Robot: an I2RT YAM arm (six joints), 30 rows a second.
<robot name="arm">
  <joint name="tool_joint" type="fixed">
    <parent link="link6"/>
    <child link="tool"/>
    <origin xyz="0 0 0"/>
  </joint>
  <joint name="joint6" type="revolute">
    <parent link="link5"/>
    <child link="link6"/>
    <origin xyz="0 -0.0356 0.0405" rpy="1.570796 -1.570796 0"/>
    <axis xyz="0 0 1"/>
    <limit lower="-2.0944" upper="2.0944"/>
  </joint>
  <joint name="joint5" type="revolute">
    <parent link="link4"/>
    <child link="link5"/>
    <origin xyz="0.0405 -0.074 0.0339" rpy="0 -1.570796 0"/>
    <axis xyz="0 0 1"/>
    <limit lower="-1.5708" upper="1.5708"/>
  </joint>
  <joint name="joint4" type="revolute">
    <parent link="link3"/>
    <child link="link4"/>
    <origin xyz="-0.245 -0.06 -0.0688" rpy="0 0 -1.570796"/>
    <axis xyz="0 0 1"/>
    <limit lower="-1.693" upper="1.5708"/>
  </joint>
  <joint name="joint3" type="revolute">
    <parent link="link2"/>
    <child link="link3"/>
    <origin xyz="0 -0.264 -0.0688" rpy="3.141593 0 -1.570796"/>
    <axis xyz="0 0 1"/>
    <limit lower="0" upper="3.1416"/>
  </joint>
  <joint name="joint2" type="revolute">
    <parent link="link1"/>
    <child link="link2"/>
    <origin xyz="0.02 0.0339 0.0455" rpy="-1.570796 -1.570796 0"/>
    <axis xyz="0 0 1"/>
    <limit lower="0" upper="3.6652"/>
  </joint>
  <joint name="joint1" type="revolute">
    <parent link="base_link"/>
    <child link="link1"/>
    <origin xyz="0 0 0.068"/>
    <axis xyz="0 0 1"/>
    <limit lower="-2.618" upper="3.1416"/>
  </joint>
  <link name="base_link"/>
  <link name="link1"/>
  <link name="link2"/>
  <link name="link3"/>
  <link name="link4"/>
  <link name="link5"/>
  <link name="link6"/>
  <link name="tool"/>
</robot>
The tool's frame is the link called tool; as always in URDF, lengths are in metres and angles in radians.
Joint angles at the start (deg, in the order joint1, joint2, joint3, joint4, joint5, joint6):
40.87, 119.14, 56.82, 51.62, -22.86, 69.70
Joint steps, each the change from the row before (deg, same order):
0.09, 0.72, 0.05, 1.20, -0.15, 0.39
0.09, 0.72, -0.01, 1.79, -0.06, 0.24
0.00, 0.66, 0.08, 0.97, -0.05, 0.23
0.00, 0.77, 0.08, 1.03, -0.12, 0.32
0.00, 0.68, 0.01, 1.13, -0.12, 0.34
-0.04, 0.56, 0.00, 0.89, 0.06, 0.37
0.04, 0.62, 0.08, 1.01, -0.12, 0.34
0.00, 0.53, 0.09, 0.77, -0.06, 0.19
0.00, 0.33, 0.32, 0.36, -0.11, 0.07
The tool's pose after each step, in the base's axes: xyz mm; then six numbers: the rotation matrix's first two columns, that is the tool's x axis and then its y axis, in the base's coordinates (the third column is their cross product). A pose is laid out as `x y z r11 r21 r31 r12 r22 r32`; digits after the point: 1 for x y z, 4 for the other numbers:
309.0 286.7 132.6 -0.8859 0.3770 -0.2703 -0.1791 0.2596 0.9490
309.1 287.6 130.8 -0.8839 0.3791 -0.2739 -0.1892 0.2459 0.9507
309.6 288.2 128.3 -0.8836 0.3805 -0.2728 -0.1906 0.2399 0.9519
310.1 288.7 125.1 -0.8843 0.3811 -0.2697 -0.1902 0.2334 0.9536
310.4 289.0 122.5 -0.8846 0.3822 -0.2671 -0.1911 0.2255 0.9553
310.9 289.0 120.2 -0.8840 0.3861 -0.2635 -0.1892 0.2199 0.9570
311.0 289.6 118.0 -0.8847 0.3864 -0.2610 -0.1903 0.2117 0.9586
311.4 290.0 116.1 -0.8846 0.3872 -0.2600 -0.1917 0.2065 0.9595
312.3 290.9 115.9 -0.8844 0.3868 -0.2612 -0.1953 0.2016 0.9598

